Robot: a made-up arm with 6 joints. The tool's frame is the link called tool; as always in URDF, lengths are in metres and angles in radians. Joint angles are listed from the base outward. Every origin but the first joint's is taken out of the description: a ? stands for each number. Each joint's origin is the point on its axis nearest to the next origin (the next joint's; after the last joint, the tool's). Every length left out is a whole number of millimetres.
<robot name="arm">
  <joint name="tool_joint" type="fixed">
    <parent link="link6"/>
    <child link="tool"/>
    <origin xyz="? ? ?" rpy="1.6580 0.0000 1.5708"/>
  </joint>
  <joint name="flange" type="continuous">
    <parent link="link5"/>
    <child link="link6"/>
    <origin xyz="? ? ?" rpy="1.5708 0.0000 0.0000"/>
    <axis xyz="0 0 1"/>
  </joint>
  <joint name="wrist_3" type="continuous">
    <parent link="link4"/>
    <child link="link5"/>
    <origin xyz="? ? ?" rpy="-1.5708 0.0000 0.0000"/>
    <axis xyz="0 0 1"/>
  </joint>
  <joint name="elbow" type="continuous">
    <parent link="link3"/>
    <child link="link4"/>
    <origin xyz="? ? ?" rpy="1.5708 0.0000 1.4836"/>
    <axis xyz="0 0 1"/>
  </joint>
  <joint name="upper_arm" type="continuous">
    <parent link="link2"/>
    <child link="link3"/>
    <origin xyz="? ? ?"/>
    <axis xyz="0 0 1"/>
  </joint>
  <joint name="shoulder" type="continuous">
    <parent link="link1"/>
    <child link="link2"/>
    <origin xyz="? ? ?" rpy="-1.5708 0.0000 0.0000"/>
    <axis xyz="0 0 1"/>
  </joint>
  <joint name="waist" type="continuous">
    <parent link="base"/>
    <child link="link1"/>
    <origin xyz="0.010 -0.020 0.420"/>
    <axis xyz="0 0 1"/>
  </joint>
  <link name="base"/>
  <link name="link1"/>
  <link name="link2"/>
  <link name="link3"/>
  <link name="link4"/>
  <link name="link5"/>
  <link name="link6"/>
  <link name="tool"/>
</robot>
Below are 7 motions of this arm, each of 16 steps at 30 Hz.
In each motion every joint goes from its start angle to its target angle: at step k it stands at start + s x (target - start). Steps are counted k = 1, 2, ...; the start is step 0. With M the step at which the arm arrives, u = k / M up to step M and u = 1 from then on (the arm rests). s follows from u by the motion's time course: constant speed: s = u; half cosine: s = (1 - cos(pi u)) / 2; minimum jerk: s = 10 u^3 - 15 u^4 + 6 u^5.
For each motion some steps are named. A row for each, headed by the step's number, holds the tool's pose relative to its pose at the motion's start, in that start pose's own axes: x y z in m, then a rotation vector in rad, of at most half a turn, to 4 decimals.
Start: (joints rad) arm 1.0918 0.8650 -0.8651 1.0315 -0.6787 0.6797
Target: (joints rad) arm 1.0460 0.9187 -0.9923 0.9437 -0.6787 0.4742
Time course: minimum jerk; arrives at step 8
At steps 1, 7, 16:
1: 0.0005 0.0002 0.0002 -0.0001 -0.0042 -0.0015
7: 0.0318 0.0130 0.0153 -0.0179 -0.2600 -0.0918
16: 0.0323 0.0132 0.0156 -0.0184 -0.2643 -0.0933

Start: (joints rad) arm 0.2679 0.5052 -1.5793 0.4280 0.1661 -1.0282
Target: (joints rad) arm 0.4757 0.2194 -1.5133 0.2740 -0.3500 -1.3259
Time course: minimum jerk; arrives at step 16
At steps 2, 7, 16:
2: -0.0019 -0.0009 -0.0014 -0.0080 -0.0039 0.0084
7: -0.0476 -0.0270 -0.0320 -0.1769 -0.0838 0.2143
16: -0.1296 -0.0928 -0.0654 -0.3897 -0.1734 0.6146

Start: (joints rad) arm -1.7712 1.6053 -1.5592 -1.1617 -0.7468 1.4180
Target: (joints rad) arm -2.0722 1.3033 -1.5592 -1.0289 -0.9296 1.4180
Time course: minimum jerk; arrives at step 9
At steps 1, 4, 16:
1: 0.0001 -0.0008 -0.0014 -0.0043 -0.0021 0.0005
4: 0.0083 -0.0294 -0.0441 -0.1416 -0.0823 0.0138
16: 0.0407 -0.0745 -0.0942 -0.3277 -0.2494 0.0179

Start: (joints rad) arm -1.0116 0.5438 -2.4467 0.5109 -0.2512 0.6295
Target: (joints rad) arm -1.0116 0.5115 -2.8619 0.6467 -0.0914 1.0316
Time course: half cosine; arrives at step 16
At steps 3, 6, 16:
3: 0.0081 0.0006 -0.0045 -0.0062 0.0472 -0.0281
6: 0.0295 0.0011 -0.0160 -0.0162 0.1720 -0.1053
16: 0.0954 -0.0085 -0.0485 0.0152 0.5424 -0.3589

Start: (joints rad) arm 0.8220 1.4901 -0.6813 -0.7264 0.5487 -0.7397
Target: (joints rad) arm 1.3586 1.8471 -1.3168 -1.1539 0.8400 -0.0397
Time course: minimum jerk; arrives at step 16
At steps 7, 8, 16:
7: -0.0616 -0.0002 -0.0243 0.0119 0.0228 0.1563
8: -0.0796 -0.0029 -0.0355 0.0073 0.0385 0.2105
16: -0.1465 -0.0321 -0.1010 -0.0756 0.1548 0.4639

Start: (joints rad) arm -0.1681 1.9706 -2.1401 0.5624 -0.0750 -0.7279
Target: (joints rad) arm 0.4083 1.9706 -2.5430 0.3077 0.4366 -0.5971
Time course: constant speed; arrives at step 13
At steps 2, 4, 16:
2: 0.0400 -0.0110 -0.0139 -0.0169 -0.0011 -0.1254
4: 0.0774 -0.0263 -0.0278 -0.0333 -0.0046 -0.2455
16: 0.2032 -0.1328 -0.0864 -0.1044 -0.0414 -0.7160

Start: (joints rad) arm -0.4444 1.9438 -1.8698 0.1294 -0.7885 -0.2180
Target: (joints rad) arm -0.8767 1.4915 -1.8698 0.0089 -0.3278 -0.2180
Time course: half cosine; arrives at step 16
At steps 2, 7, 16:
2: -0.0054 0.0008 -0.0038 -0.0002 -0.0128 0.0079
7: -0.0531 0.0016 -0.0414 0.0027 -0.1417 0.0889
16: -0.1121 -0.0215 -0.1059 0.0257 -0.3706 0.2470

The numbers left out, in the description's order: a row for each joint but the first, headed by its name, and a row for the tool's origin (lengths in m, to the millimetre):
tool: -0.018 0.030 0.000
flange: 0.024 -0.180 0.000
wrist_3: -0.001 0.000 0.000
elbow: 0.120 0.011 0.000
upper_arm: -0.230 -0.010 0.000
shoulder: 0.010 0.030 0.000

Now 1 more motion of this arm.
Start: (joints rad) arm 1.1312 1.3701 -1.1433 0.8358 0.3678 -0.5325
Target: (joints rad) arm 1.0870 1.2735 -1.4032 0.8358 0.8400 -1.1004
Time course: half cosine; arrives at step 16
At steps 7, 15, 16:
7: 0.0273 -0.0161 0.0039 0.0130 -0.2785 -0.0929
15: 0.0577 -0.0466 0.0175 -0.0037 -0.7132 -0.2175
16: 0.0581 -0.0471 0.0178 -0.0043 -0.7205 -0.2194

